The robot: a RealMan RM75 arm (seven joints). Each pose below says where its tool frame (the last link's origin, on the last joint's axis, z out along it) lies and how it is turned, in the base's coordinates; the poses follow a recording.
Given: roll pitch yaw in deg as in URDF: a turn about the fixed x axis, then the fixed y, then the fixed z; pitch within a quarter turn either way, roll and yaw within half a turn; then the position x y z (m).
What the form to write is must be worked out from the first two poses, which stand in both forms.
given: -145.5, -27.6, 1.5, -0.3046, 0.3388, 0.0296
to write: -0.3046, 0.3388, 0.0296, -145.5, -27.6, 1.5
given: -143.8, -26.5, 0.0, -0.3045, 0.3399, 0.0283
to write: -0.3045, 0.3399, 0.0283, -143.8, -26.5, 0.0
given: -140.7, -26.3, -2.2, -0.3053, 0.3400, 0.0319
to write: -0.3053, 0.3400, 0.0319, -140.7, -26.3, -2.2
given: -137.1, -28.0, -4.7, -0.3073, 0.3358, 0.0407
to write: -0.3073, 0.3358, 0.0407, -137.1, -28.0, -4.7
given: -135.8, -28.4, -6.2, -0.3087, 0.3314, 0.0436
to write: -0.3087, 0.3314, 0.0436, -135.8, -28.4, -6.2
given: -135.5, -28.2, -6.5, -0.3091, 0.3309, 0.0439
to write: -0.3091, 0.3309, 0.0439, -135.5, -28.2, -6.5
